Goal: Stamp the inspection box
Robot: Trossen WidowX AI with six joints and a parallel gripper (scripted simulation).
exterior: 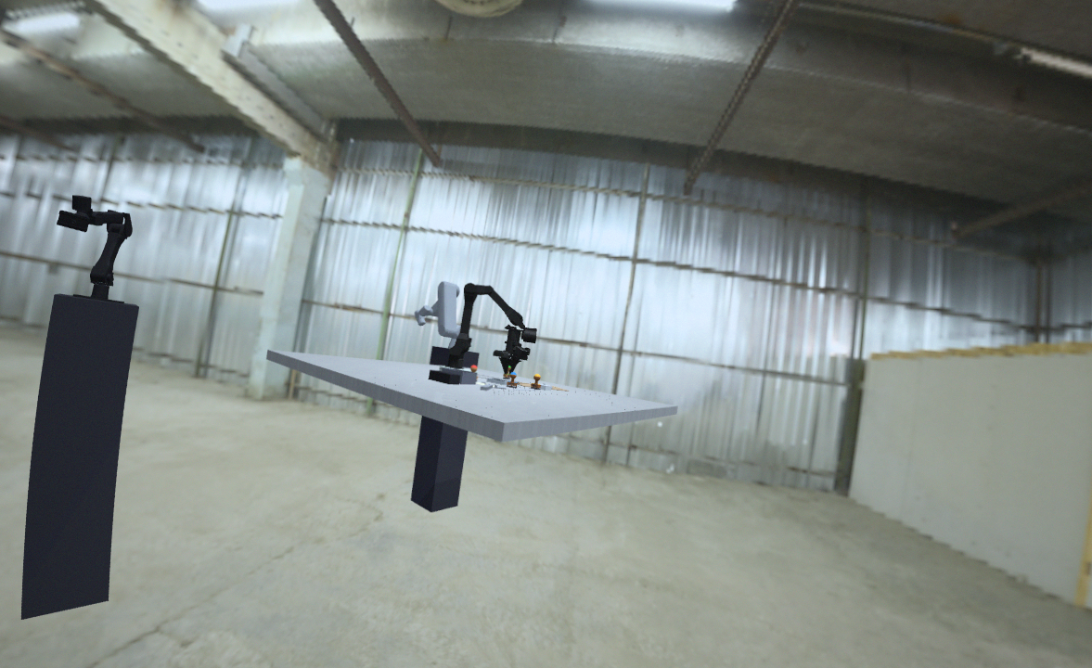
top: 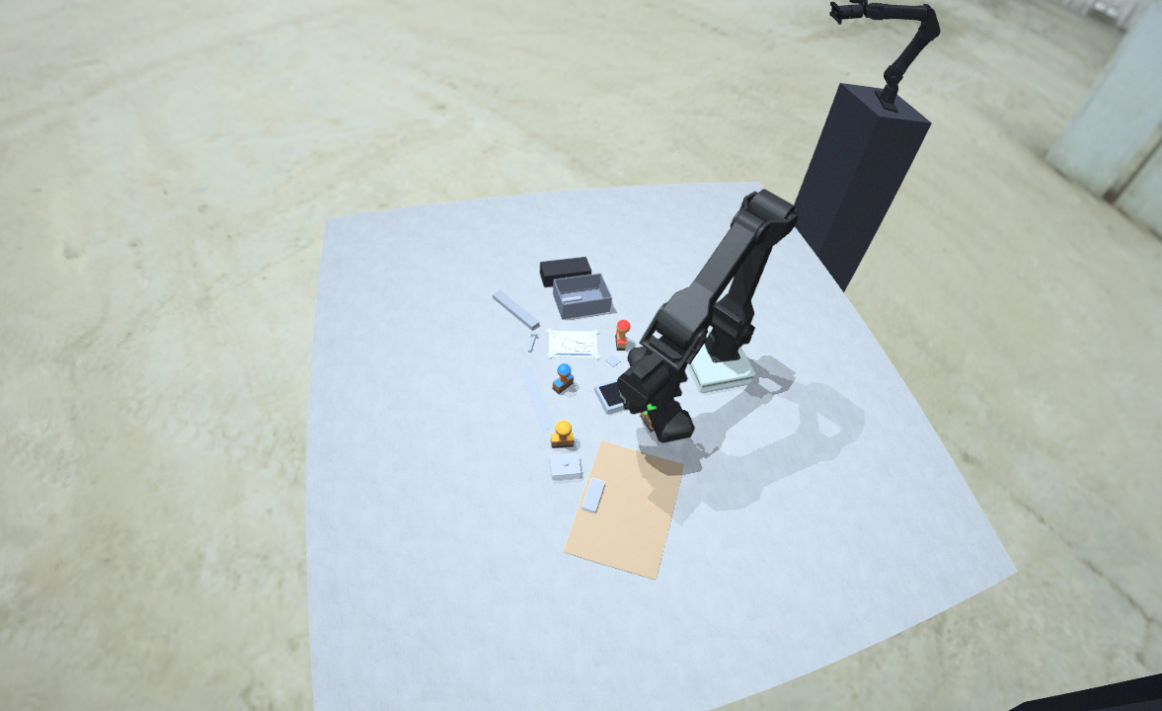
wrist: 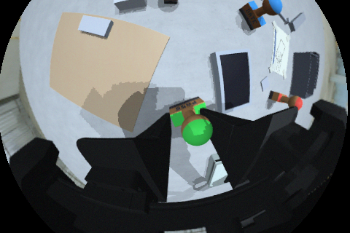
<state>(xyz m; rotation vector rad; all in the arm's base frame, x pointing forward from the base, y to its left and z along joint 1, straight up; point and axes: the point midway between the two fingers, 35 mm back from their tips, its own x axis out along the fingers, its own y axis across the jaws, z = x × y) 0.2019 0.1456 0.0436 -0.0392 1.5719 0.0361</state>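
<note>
My gripper tip is right at the green-knobbed stamp. Round my gripper tip: white block (170 mm ahead, 60 mm to the left, 20 mm below); then ink pad (30 mm ahead, 80 mm to the right, 40 mm below); then yellow-knobbed stamp (160 mm ahead, 20 mm below).
</note>
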